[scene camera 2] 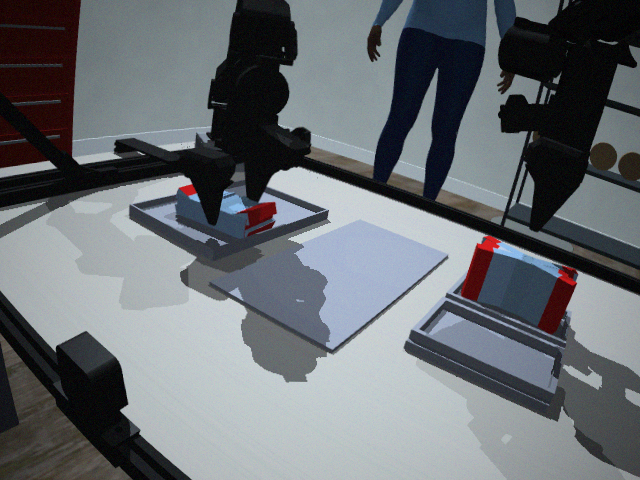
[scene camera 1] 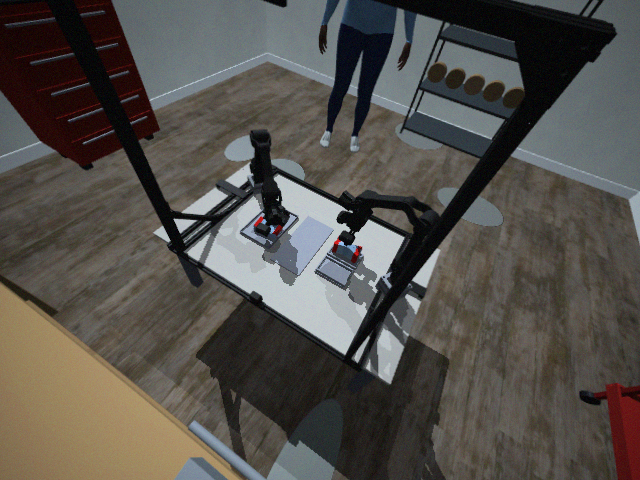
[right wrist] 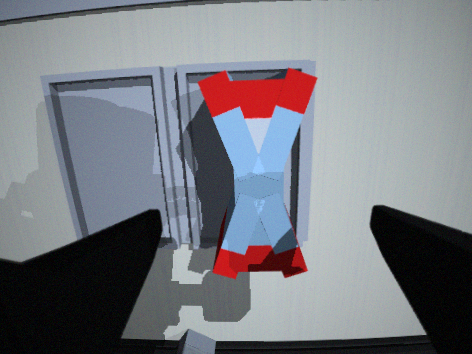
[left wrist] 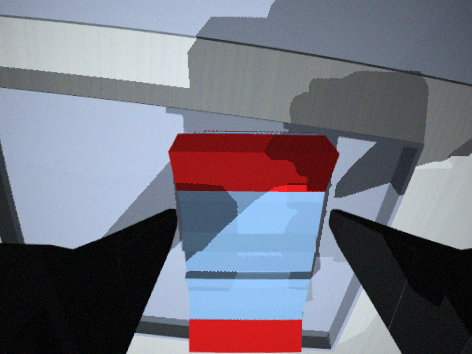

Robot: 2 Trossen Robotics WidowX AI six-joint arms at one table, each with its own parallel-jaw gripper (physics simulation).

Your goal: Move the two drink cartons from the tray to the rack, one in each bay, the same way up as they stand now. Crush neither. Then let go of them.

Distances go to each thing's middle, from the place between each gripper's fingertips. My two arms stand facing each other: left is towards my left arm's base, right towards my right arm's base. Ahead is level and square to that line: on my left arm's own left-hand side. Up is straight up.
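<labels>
The flat grey mat [scene camera 2: 327,289] is 160 mm to the right of my left hand, 70 mm ahead of it and 20 mm below it. My right gripper is 10 cm past the flat grey mat, 18 cm to the right of it and 12 cm above it. Then there is the grey tray [scene camera 2: 293,213], which is 40 mm to the left of my left hand, 10 mm below it and 30 mm ahead of it. Counted from my right hand, the grey tray is 15 cm behind, 38 cm to the left and 12 cm below.
</labels>
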